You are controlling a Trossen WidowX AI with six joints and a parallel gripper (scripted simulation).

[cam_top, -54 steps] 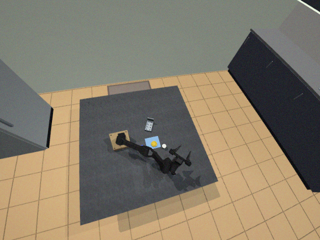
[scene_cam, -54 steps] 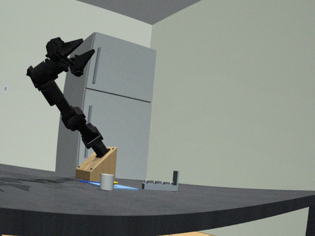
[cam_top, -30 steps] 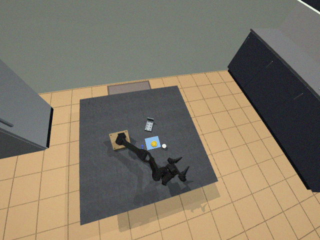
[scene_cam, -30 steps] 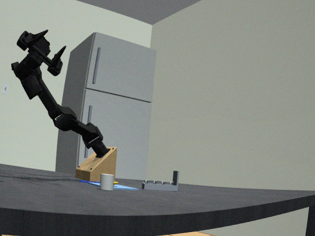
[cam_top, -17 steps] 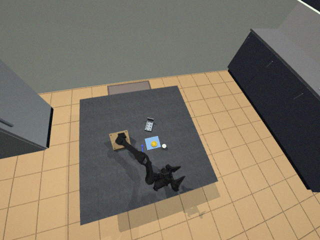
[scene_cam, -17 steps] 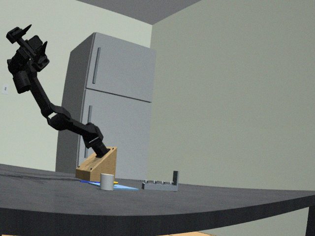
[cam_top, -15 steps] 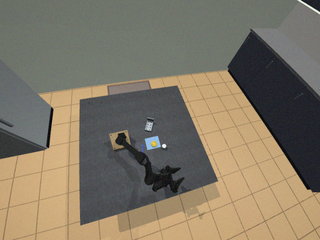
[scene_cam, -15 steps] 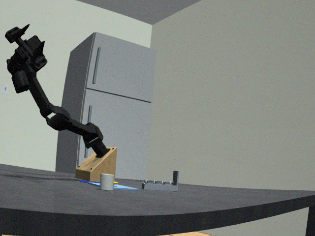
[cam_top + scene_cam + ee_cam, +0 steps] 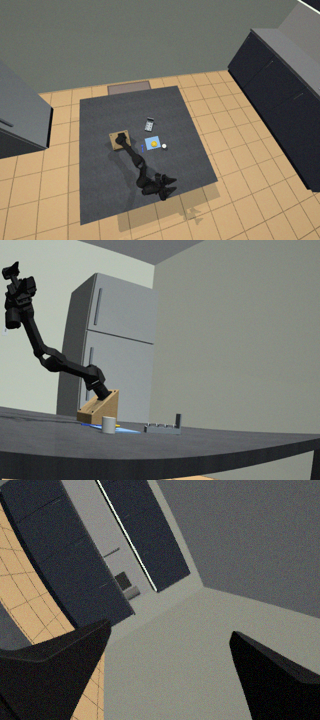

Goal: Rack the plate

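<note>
Now: gripper tip 47 cm above the yellow plate, 42 cm to the right of it and 1 cm past it. Round my gripper tip: blue spoon (48 cm below, 41 cm to the left, 14 cm behind); then grey dish rack (64 cm to the left, 46 cm below, 1 cm behind); then white cup (46 cm below, 36 cm to the left, 8 cm ahead).
</note>
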